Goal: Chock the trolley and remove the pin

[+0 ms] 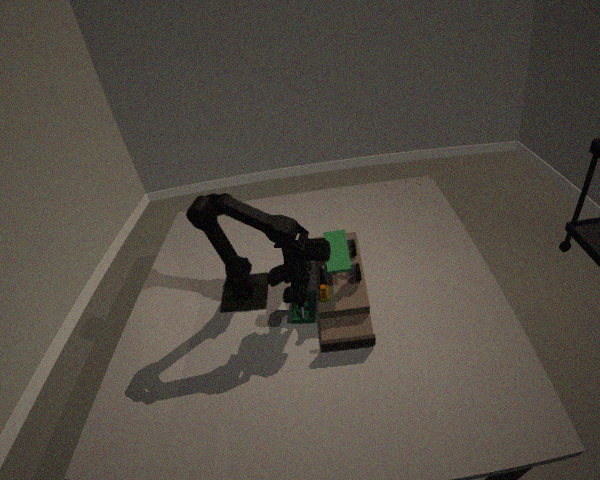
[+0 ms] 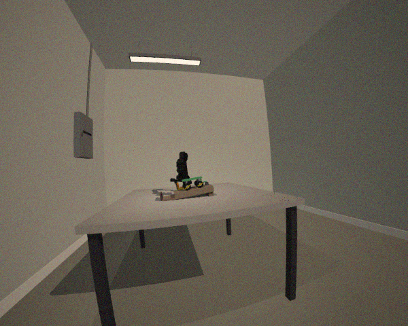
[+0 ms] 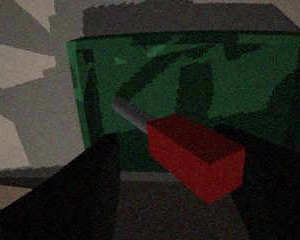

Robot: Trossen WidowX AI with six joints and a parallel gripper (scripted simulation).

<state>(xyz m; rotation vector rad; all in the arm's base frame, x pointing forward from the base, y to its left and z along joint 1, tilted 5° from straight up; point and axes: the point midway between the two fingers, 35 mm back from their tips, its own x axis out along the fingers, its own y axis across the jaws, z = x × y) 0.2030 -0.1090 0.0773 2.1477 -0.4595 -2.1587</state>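
My gripper tip is 5 cm above the green tray and 1 cm to the right of it. Round my gripper tip: yellow chock: 7 cm ahead, 4 cm above; then red-headed stop pin: right at my gripper tip; then wooden ramp: 13 cm ahead, 10 cm to the left.
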